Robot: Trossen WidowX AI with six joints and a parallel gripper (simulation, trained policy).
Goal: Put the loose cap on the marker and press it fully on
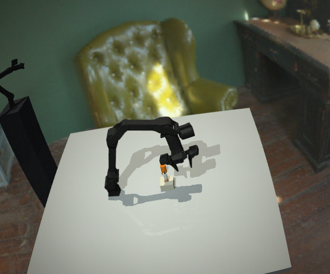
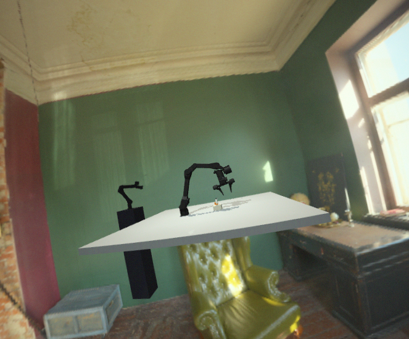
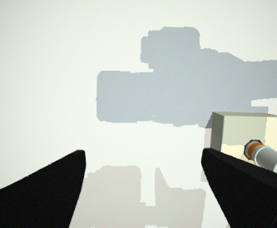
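Now: the orange cap 120 mm behind my gripper tip, 130 mm to the left of it and 90 mm below it. Also, from my gripper tip: pale holder block: 100 mm behind, 20 mm to the left, 100 mm below.
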